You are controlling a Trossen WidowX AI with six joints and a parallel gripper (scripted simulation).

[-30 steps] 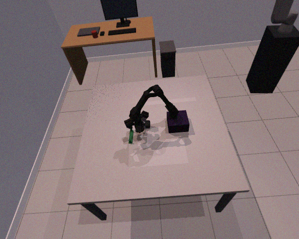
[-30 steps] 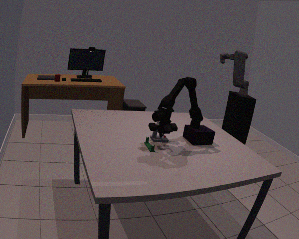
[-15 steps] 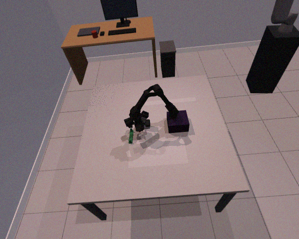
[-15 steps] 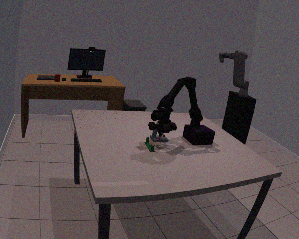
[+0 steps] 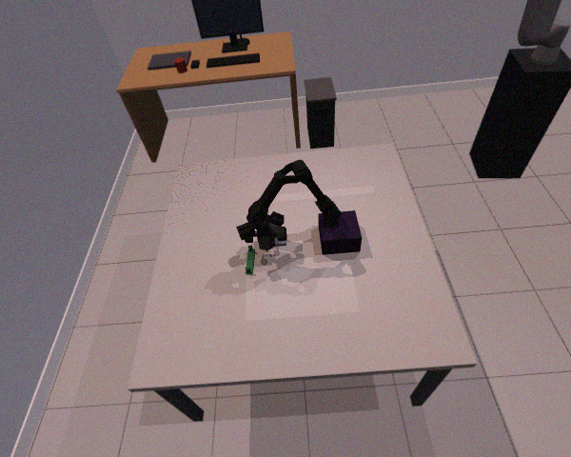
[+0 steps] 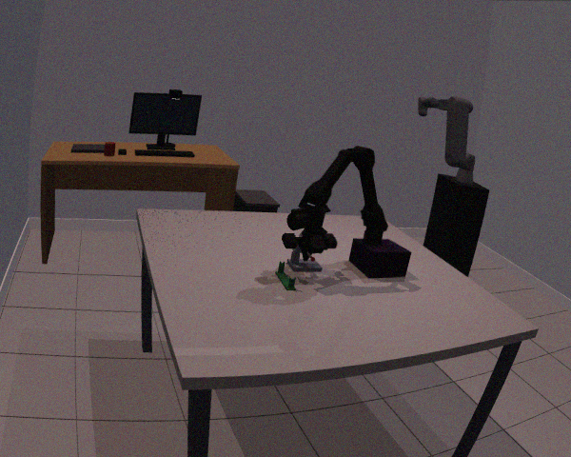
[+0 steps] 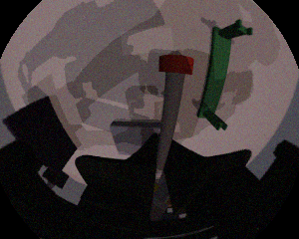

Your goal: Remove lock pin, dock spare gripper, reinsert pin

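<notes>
My gripper tip is 10 mm past the grey mount and 50 mm to the left of it. Also, from my gripper tip: spare gripper (20 mm behind, 50 mm to the right, 70 mm above); green bar (80 mm ahead, 80 mm to the left, 20 mm below).
</notes>
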